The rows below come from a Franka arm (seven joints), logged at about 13 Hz.
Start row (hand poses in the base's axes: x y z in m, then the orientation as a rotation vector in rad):
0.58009 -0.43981 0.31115 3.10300 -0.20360 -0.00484
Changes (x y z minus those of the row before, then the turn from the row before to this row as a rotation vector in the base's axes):
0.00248 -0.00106 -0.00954 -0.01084 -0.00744 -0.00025
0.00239 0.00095 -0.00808 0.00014 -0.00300 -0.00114
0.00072 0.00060 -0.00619 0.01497 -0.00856 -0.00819
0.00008 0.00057 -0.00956 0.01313 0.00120 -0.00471
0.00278 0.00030 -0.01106 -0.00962 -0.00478 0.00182
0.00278 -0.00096 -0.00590 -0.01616 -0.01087 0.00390
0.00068 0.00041 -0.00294 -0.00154 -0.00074 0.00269
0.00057 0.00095 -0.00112 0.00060 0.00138 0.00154
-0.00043 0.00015 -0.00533 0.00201 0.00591 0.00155
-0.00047 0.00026 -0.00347 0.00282 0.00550 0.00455
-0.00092 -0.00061 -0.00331 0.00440 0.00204 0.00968
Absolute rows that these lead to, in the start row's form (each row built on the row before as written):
0.58257 -0.44087 0.30161 3.09265 -0.20354 0.00778
0.58496 -0.43992 0.29353 3.09285 -0.20542 0.01237
0.58568 -0.43932 0.28734 3.10733 -0.21951 0.02392
0.58576 -0.43875 0.27778 3.11976 -0.22789 0.02060
0.58854 -0.43845 0.26672 3.11069 -0.22434 0.02909
0.59132 -0.43941 0.26082 3.09563 -0.21718 0.04765
0.59200 -0.43900 0.25788 3.09446 -0.21291 0.04902
0.59257 -0.43805 0.25676 3.09519 -0.21053 0.04688
0.59214 -0.43790 0.25143 3.09711 -0.20810 0.03759
0.59167 -0.43764 0.24796 3.10017 -0.20110 0.02893
0.59075 -0.43825 0.24465 3.10548 -0.18635 0.02562

